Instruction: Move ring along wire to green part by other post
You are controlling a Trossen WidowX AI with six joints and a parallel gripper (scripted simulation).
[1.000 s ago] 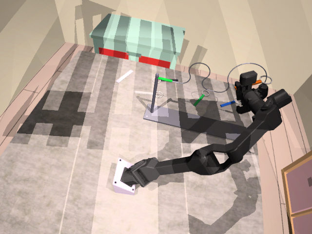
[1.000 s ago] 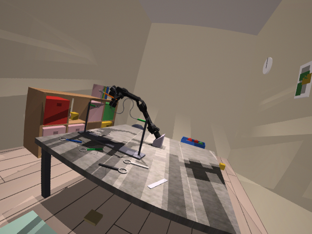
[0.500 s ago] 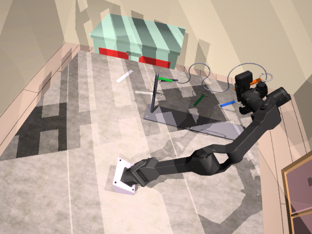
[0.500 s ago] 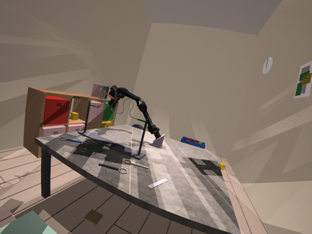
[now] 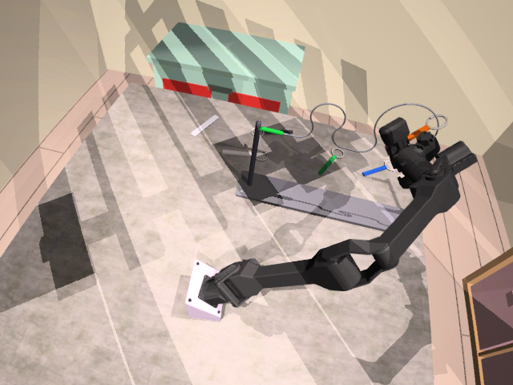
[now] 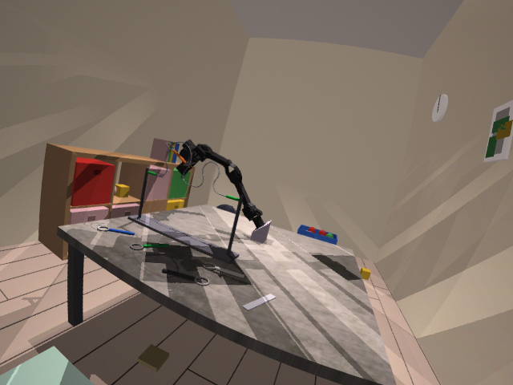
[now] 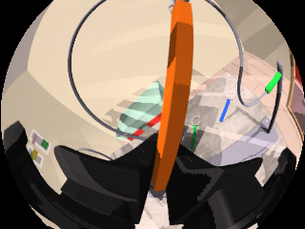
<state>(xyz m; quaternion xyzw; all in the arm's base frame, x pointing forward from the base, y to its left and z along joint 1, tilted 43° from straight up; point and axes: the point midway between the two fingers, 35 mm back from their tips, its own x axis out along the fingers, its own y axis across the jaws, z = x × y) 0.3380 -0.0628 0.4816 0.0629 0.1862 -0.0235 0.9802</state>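
Right now the ring with orange handle is 70 mm to the right of my gripper tip and 60 mm above it. Also, from my gripper tip: flat white strip 580 mm to the left, 350 mm below, 280 mm ahead.
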